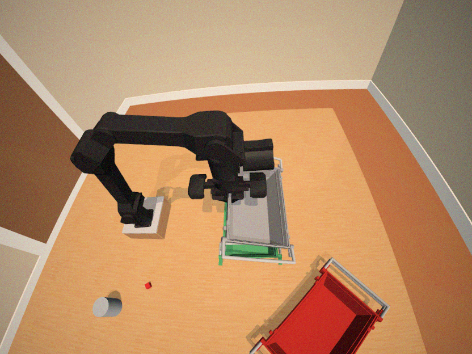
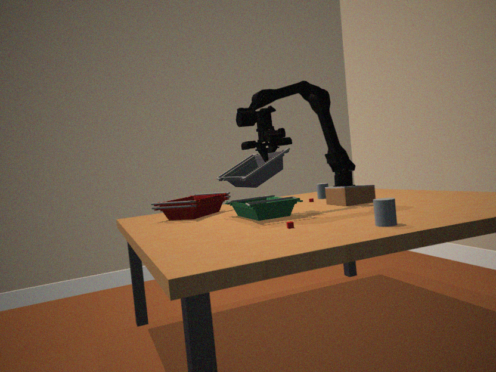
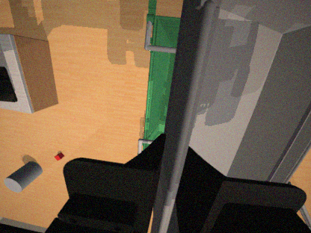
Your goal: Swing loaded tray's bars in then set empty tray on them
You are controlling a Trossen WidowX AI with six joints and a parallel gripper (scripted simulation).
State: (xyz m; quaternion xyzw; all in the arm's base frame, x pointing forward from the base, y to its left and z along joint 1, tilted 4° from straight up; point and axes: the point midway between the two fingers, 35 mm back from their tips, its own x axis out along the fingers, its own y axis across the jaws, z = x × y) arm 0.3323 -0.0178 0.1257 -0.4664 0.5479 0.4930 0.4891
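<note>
My gripper tip is now 7 cm short of the grey tray. From my gripper tip the other things lie so: red block 30 cm behind, 19 cm to the right, 18 cm below.
</note>
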